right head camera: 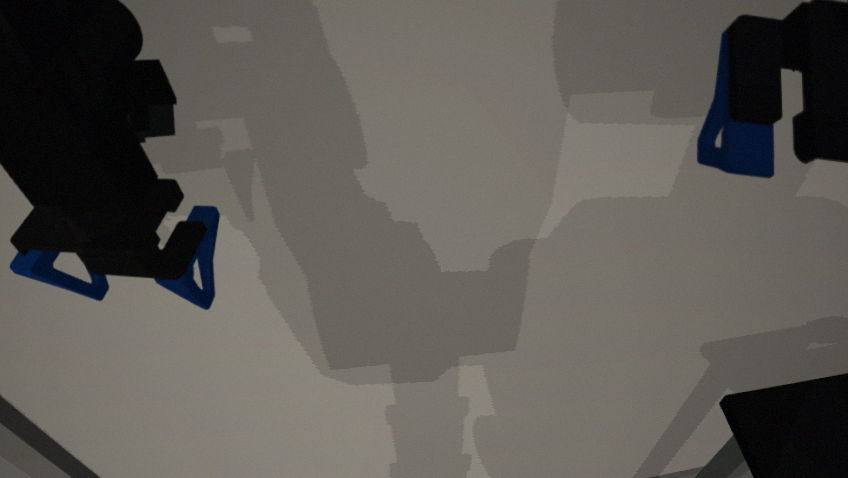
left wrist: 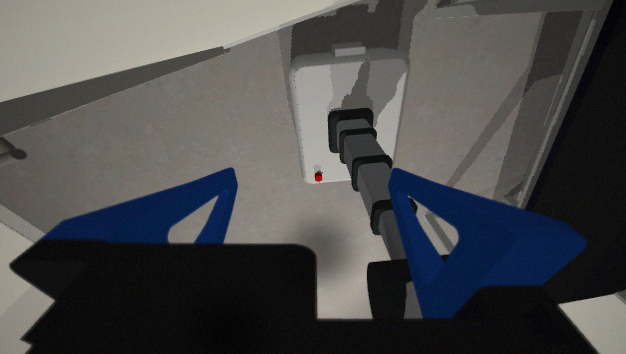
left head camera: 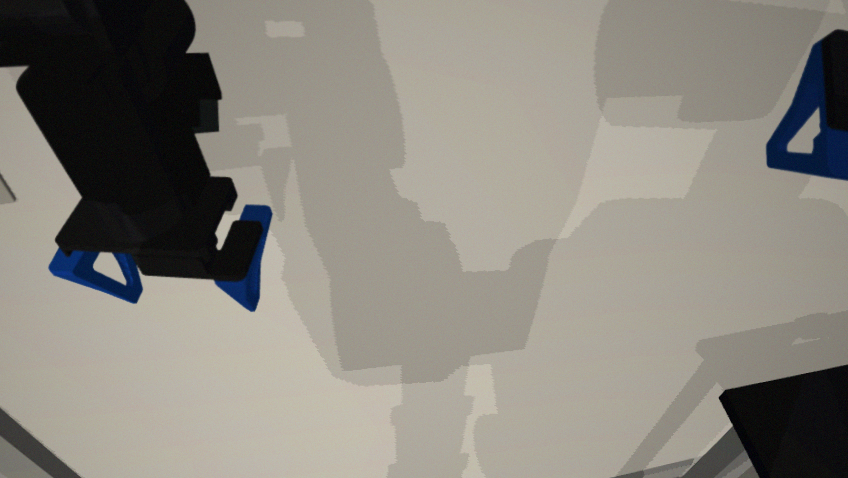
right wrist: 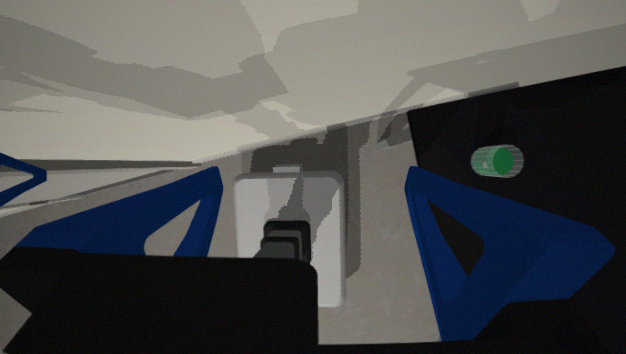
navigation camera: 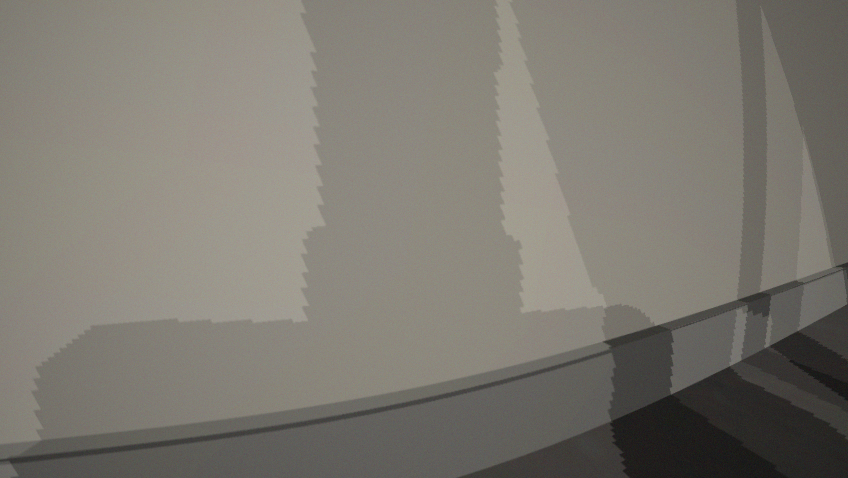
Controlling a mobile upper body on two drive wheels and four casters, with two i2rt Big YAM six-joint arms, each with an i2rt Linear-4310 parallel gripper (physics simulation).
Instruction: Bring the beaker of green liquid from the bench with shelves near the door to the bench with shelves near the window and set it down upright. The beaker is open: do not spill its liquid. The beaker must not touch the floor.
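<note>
The beaker of green liquid (right wrist: 500,161) stands upright on the black bench top (right wrist: 560,120) (left head camera: 795,427) (right head camera: 795,427) (left wrist: 575,210), near its edge. In the right wrist view it is beyond and to the right of the right-hand finger, apart from it. My right gripper (right wrist: 313,177) is open and empty; parts of it show at the right edge of both head views. My left gripper (left head camera: 195,304) (right head camera: 153,302) (left wrist: 313,176) is open and empty, in front of the wall and away from the beaker. The bench near the window does not show.
A pale wall (left head camera: 368,415) (right head camera: 249,415) (navigation camera: 178,178) with arm shadows stands close in front. Its skirting (navigation camera: 368,421) meets the dark floor. My white base (left wrist: 312,145) (right wrist: 330,285) and column (left wrist: 367,150) show below the grippers. A bench leg shows under the bench corner.
</note>
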